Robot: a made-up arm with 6 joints.
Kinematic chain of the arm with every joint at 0, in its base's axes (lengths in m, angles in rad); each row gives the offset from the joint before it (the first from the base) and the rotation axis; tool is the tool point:
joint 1: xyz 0 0 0.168 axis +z
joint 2: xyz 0 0.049 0 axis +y
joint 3: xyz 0 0 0.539 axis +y
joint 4: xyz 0 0 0.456 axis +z
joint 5: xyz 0 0 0 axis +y
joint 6: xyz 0 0 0.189 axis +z
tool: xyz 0 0 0
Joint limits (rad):
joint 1: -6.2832..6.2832
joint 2: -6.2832..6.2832
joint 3: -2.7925..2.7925
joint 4: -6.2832..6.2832
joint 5: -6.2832..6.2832
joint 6: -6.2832..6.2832
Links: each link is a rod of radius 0.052 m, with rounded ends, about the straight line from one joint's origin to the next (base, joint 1, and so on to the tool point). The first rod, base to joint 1, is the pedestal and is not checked.
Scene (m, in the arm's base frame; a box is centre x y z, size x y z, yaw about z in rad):
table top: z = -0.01
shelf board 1: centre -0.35 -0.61 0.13 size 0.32 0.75 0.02 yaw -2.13
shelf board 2: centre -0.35 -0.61 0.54 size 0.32 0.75 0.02 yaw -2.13
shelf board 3: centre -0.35 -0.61 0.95 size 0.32 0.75 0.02 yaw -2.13
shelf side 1: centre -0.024 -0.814 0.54 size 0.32 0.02 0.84 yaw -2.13
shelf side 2: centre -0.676 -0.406 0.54 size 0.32 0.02 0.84 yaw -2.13
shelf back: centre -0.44 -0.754 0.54 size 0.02 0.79 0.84 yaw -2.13
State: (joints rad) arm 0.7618 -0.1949 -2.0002 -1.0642 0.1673 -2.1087
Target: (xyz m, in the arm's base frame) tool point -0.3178 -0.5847 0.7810
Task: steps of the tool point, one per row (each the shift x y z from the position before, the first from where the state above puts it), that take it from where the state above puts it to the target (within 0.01 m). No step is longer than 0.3 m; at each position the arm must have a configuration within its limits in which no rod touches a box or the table.
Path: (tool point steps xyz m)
1: 0.0611 0.1124 0.0139
2: 0.0728 0.1014 -0.0139
3: 0.0445 -0.1193 0.2180
4: 0.1254 -0.0209 0.2293
5: -0.0708 -0.1165 0.0173
6: -0.0768 -0.1194 -0.0173

